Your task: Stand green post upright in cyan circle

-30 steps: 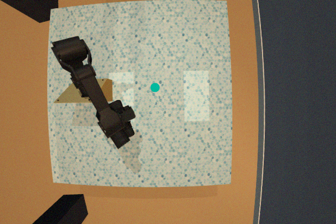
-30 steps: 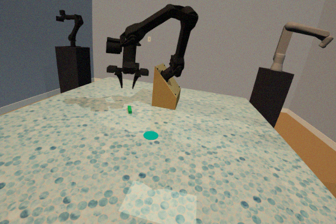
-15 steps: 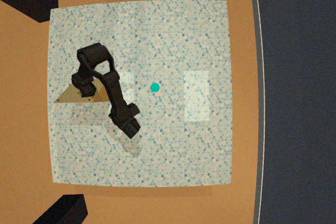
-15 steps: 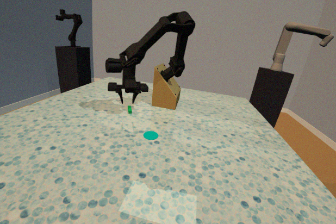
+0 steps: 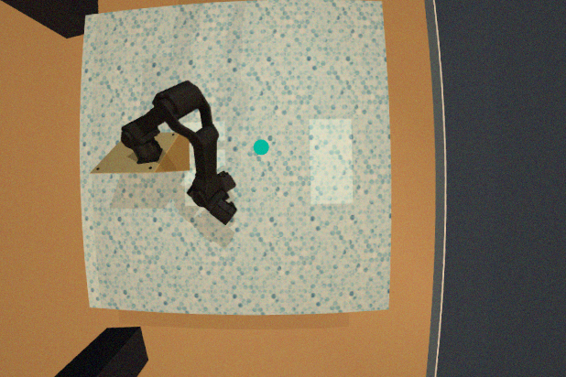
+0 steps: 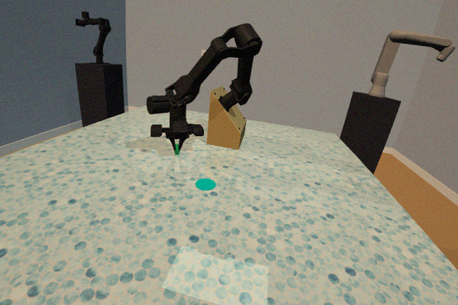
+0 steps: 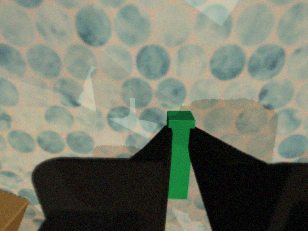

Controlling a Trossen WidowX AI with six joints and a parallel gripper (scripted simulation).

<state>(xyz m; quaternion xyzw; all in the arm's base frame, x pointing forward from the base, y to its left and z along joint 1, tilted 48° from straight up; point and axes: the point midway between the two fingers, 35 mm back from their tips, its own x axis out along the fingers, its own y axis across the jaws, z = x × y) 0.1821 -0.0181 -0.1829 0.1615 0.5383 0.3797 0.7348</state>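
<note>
Now: the cyan circle 17 cm ahead of my gripper tip, 14 cm to the left of it and 1 cm below it. Round my gripper tip: green post 2 cm behind, 1 cm to the right.
</note>
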